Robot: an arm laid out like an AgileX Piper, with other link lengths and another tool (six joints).
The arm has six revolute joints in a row. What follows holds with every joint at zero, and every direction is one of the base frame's. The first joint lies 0.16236 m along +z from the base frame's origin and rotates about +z. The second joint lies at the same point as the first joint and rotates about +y. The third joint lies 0.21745 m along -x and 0.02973 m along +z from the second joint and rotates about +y. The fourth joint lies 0.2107 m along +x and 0.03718 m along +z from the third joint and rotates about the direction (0.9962, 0, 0.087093). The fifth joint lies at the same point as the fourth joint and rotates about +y. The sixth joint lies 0.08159 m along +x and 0.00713 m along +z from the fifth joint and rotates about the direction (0.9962, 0, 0.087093). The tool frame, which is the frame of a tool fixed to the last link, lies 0.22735 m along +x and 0.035 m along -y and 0.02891 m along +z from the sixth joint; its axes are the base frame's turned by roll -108.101, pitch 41.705 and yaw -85.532 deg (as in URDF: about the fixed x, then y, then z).
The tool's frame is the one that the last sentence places.
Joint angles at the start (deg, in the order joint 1, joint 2, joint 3, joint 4, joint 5, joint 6):
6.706, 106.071, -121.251, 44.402, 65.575, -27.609
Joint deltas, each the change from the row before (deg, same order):
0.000, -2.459, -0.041, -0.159, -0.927, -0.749
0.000, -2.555, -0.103, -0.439, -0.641, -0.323
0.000, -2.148, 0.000, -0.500, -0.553, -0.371
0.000, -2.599, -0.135, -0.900, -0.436, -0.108
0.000, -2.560, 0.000, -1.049, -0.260, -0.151
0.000, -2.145, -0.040, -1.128, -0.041, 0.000
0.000, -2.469, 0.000, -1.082, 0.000, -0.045
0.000, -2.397, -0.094, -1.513, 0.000, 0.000
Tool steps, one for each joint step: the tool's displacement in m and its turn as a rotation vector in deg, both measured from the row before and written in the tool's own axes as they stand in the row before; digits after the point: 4 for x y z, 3 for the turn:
-0.0182, -0.0019, -0.0172, 2.494, -0.107, -2.694
-0.0174, -0.0012, -0.0176, 2.389, 0.020, -2.390
-0.0136, -0.0014, -0.0148, 2.009, 0.190, -2.027
-0.0154, -0.0014, -0.0184, 2.372, 0.391, -2.214
-0.0133, -0.0008, -0.0176, 2.147, 0.608, -2.088
-0.0098, -0.0004, -0.0149, 1.731, 0.722, -1.633
-0.0117, -0.0001, -0.0170, 1.907, 0.651, -1.839
-0.0095, -0.0010, -0.0177, 2.044, 1.046, -1.795

